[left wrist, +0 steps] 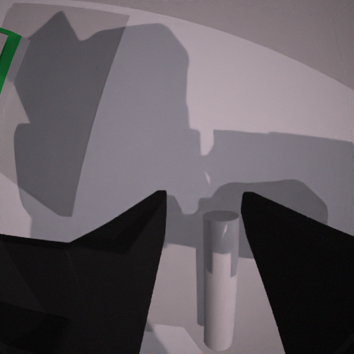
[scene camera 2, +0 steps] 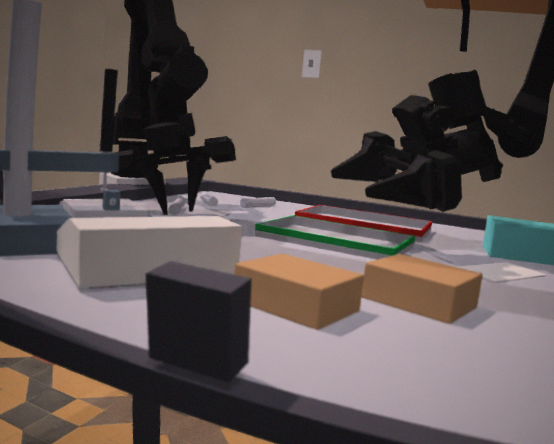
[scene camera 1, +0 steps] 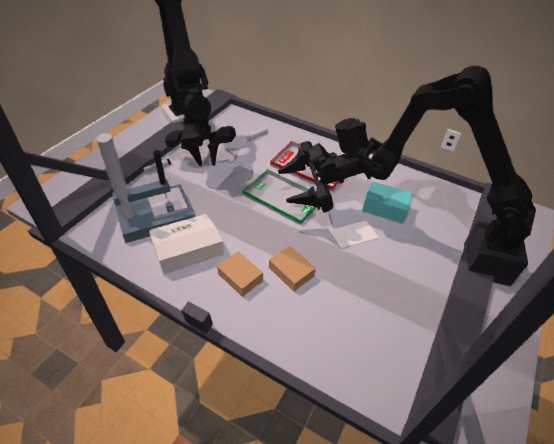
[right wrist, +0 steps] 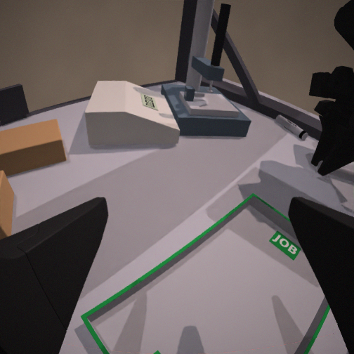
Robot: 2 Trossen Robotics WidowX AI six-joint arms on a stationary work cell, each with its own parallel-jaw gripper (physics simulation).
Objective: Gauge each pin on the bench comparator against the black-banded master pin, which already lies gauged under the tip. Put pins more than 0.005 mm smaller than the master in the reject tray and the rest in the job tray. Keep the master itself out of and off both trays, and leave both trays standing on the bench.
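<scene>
My left gripper [scene camera 1: 207, 164] [scene camera 2: 178, 212] [left wrist: 204, 200] [right wrist: 316, 168] is part open, pointing down low over the bench. In the left wrist view a plain grey pin [left wrist: 220, 295] shows between its fingers, with gaps on both sides. Another pin [scene camera 1: 257, 134] [scene camera 2: 257, 202] lies farther back. The black-banded master pin [right wrist: 291, 127] lies on the bench beside the comparator [scene camera 1: 150, 225] [right wrist: 215, 126]. My right gripper [scene camera 1: 285, 186] [scene camera 2: 351, 183] [right wrist: 200, 206] is wide open and empty above the green job tray [scene camera 1: 272, 206] [scene camera 2: 330, 242] [right wrist: 167, 256]. The red reject tray [scene camera 2: 362, 224] stands behind it, partly hidden in scene camera 1.
A white readout box [scene camera 1: 187, 247] [scene camera 2: 160, 250] [right wrist: 130, 122] stands beside the comparator; its digits are unreadable. Two orange blocks [scene camera 1: 240, 272] [scene camera 1: 291, 267], a dark block [scene camera 1: 197, 316] [scene camera 2: 197, 320], a teal block [scene camera 1: 387, 201] and a white card [scene camera 1: 354, 234] are on the bench.
</scene>
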